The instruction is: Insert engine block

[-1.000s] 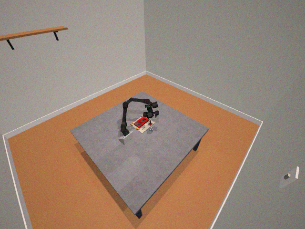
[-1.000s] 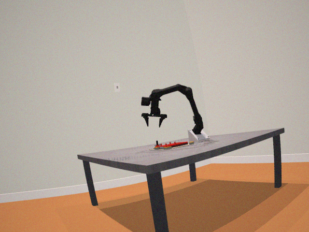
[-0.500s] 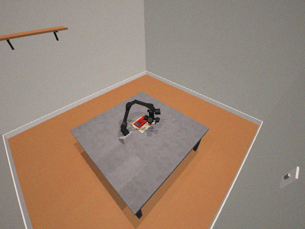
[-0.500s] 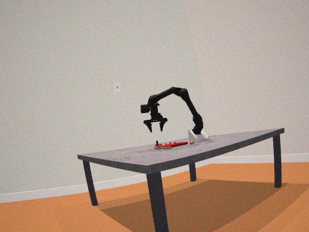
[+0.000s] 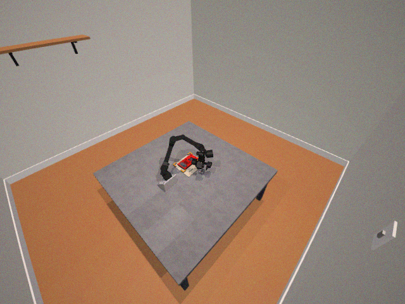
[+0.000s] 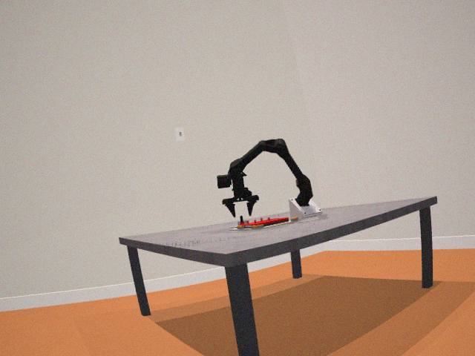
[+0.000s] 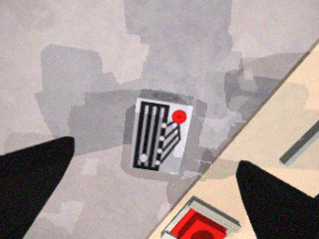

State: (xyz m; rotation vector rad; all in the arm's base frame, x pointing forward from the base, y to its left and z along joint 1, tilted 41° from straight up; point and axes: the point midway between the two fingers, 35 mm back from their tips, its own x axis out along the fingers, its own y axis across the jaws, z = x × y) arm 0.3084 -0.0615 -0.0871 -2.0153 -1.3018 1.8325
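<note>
Now: gripper tip 40 mm above the grey engine block.
</note>
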